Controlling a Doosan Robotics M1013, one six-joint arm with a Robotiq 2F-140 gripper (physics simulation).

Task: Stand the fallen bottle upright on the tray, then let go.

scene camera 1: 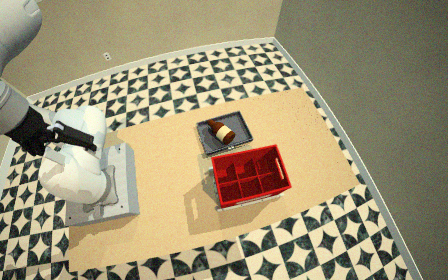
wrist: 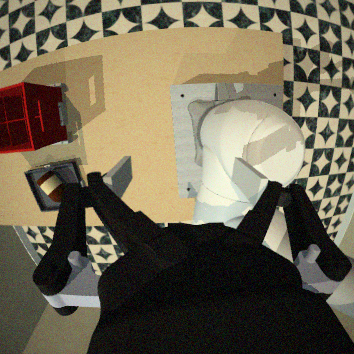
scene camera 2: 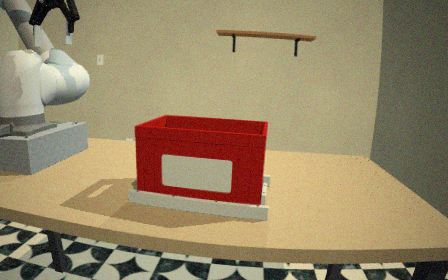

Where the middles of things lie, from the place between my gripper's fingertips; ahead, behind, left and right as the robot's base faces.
Labels:
Now: the white rail (scene camera 2: 248, 211) 500 mm ahead of my hand, 260 mm to the right of it and 370 mm below it.

